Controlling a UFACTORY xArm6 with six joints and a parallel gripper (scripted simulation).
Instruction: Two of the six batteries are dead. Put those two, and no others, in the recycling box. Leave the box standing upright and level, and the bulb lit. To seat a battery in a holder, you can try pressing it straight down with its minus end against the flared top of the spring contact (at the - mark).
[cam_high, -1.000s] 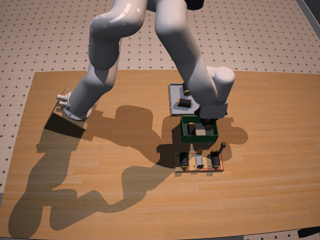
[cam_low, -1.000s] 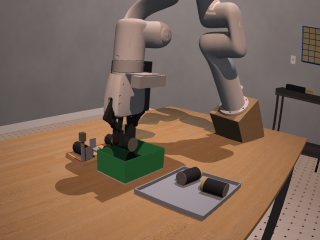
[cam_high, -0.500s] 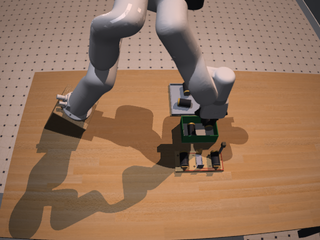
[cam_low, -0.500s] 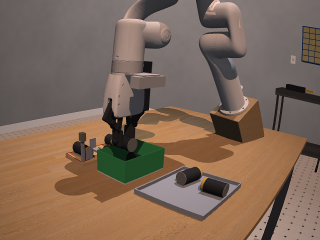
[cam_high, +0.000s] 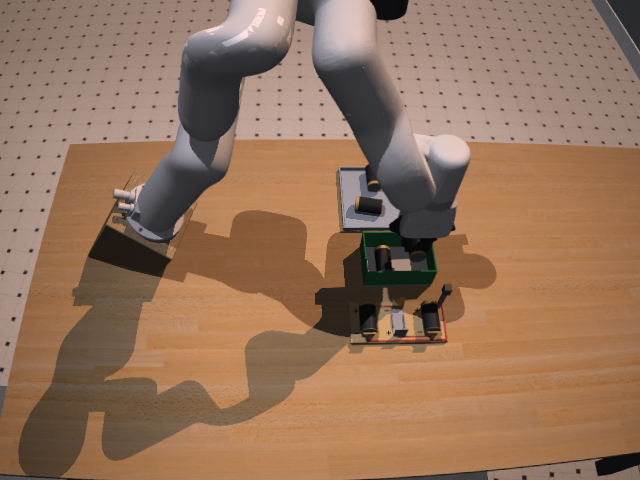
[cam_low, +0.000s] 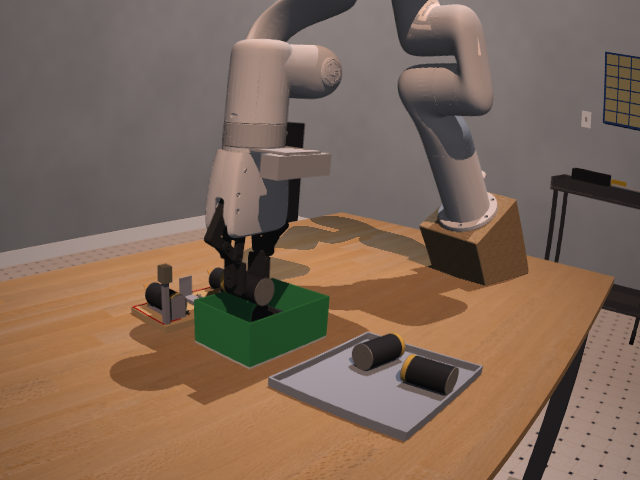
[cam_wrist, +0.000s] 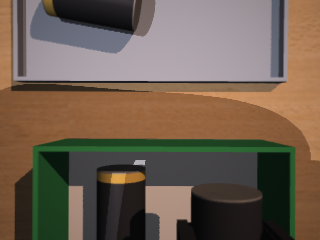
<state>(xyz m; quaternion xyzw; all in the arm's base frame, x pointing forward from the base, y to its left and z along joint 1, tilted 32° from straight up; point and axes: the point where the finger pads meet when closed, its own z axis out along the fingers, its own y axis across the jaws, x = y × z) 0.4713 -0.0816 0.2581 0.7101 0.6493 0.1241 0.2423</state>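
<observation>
The green recycling box is 8 cm below my hand and 3 cm behind it. Also, from my hand: grey tray (19 cm to the left, 9 cm below, 1 cm behind).
</observation>
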